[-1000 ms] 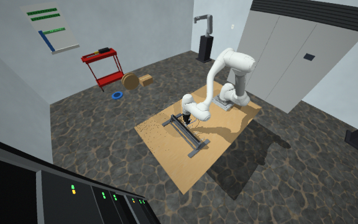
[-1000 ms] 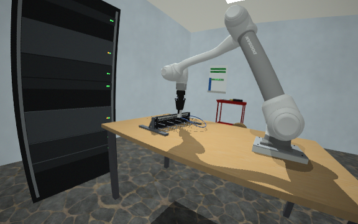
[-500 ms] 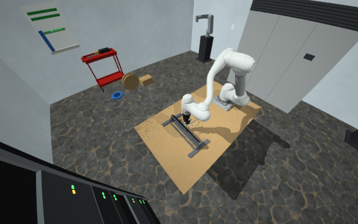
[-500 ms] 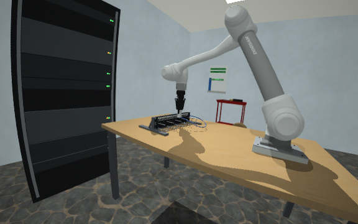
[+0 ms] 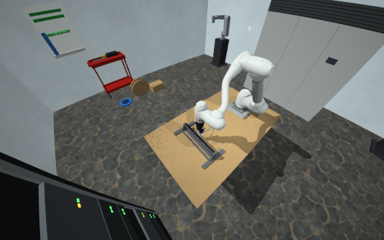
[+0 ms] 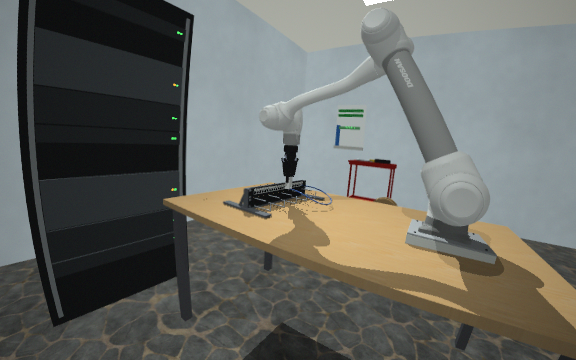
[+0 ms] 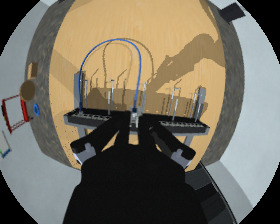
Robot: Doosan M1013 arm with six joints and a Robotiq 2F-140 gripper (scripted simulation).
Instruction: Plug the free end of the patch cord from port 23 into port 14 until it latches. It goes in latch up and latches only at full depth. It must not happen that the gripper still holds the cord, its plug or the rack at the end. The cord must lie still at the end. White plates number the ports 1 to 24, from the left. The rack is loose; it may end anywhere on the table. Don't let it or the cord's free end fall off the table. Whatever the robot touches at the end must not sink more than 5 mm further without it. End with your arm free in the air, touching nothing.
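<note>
Now: hand 10 mm short of the free end of patch cord and 30 mm above it.
</note>
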